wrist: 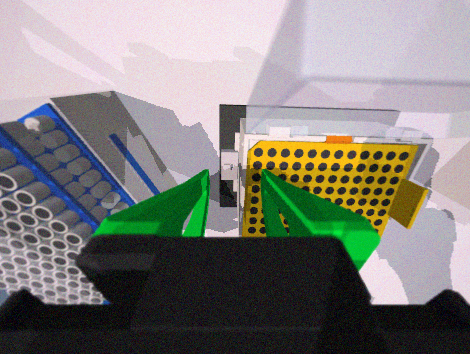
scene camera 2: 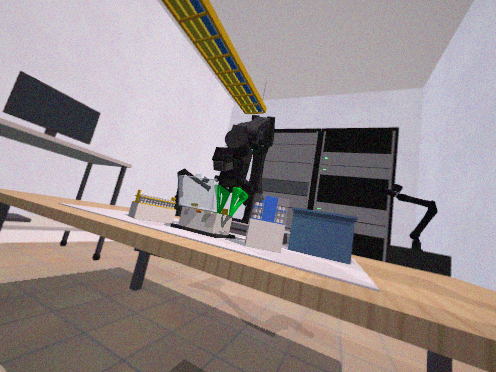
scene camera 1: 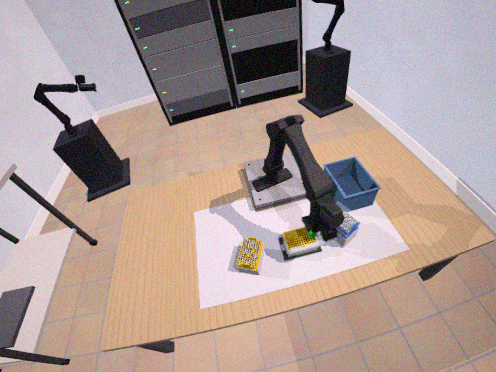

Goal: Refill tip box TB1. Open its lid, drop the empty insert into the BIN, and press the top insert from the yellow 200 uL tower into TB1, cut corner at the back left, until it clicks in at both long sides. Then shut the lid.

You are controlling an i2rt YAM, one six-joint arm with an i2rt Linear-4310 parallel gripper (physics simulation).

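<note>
Tip box TB1 (scene camera 1: 304, 249) (scene camera 2: 197, 218) stands on a dark base with its clear lid (scene camera 2: 196, 189) (wrist: 380, 40) open and upright at its back. A yellow insert (scene camera 1: 299, 238) (wrist: 345, 172) with dark, empty-looking holes lies in the box, cut corner at the back left in the wrist view; a yellow tab rises at its right end. My gripper (scene camera 1: 311, 233) (scene camera 2: 224, 214) (wrist: 235, 177) is open, with one green finger over the insert's end and the other outside the box's end wall. The yellow tower (scene camera 1: 250, 253) (scene camera 2: 155, 200) stands apart from TB1. The blue bin (scene camera 1: 357, 197) (scene camera 2: 322, 235) stands beyond the blue tower.
A blue-topped tip tower (scene camera 1: 348, 226) (scene camera 2: 267, 212) (wrist: 45, 150) stands close beside the gripper, opposite TB1. A white mat (scene camera 1: 220, 285) lies under the boxes on the wooden table (scene camera 1: 140, 250). The arm's grey base plate (scene camera 1: 270, 200) is behind the mat.
</note>
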